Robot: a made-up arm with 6 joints.
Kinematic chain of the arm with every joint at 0, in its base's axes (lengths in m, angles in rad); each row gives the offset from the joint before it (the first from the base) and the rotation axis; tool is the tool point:
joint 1: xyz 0 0 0.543 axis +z
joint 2: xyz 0.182 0 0 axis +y
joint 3: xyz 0 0 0.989 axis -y
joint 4: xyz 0 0 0.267 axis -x
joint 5: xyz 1.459 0 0 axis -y
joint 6: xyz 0.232 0 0 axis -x
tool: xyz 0 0 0
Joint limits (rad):
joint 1: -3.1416..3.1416
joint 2: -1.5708..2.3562
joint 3: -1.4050..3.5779
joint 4: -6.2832..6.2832
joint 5: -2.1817..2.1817
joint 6: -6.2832..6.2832
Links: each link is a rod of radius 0.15 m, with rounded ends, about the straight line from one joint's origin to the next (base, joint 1, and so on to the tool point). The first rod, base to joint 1, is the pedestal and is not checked.
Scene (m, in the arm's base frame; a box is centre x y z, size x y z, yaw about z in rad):
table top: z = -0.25
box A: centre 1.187 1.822 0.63 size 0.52 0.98 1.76 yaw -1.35
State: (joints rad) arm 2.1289 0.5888 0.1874 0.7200 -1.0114 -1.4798
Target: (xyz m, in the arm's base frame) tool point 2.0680 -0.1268 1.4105
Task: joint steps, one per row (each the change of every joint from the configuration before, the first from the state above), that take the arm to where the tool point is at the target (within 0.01 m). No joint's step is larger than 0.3 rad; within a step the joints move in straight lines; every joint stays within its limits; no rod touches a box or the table.
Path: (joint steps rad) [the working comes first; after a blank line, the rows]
Joints at the target: 0.0157 0.3332 0.2074 0.8572 -1.1374 -1.4798
Straight joint move there: touches box A.

1: -0.2393 -0.2460 -0.0800 -0.0131 -0.0401 0.0163
2: -0.2392 -0.2461 -0.0800 -0.0131 -0.0401 0.0163
3: -0.2393 -0.2460 -0.0799 -0.0131 -0.0400 0.0162
4: -0.2393 -0.2460 -0.0800 -0.0131 -0.0401 0.0163
5: -0.2392 -0.2461 -0.0800 -0.0130 -0.0401 0.0163
6: -0.2292 0.2437 0.1050 0.0506 0.0186 -0.0204
7: -0.2293 0.2436 0.1049 0.0507 0.0186 -0.0203
8: -0.2292 0.2436 0.1050 0.0506 0.0186 -0.0204
9: -0.2292 0.2437 0.1050 0.0507 0.0186 -0.0203

